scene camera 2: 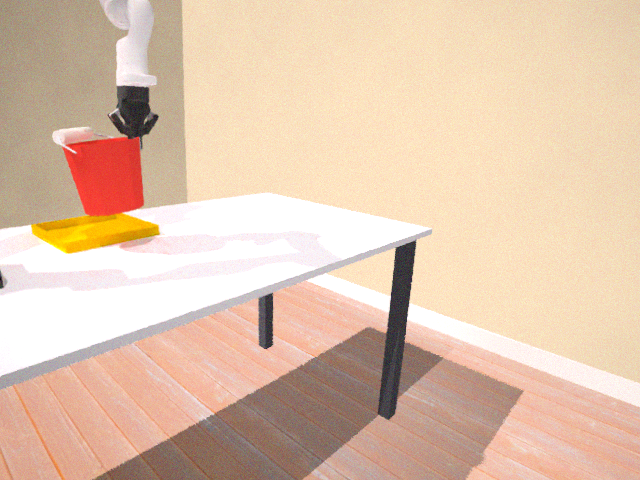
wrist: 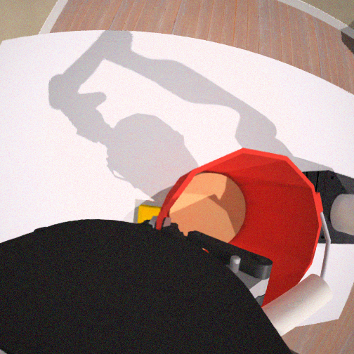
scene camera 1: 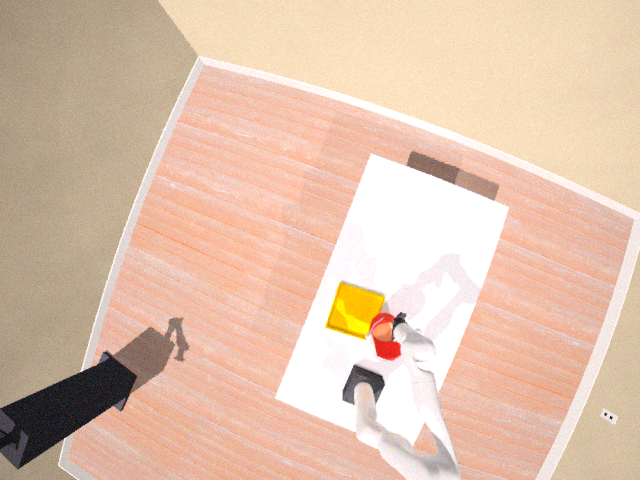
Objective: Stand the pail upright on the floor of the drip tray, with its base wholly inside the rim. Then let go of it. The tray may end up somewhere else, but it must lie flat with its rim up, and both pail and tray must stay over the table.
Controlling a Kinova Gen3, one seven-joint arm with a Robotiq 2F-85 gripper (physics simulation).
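Observation:
The red pail hangs in the air with its open top up, tilted a little. Its white handle grip rests at the rim on the side away from the gripper. My gripper is shut on the pail's rim. The yellow drip tray lies flat on the table, rim up. In scene camera 2 the pail's base shows above the tray's far side; in scene camera 1 the pail overlaps the tray's near right corner. The wrist view hides most of the tray.
The white table bears the tray. The arm's dark base block stands on it, near the pail in scene camera 1. A long table edge runs close beside the tray's left side in that view.

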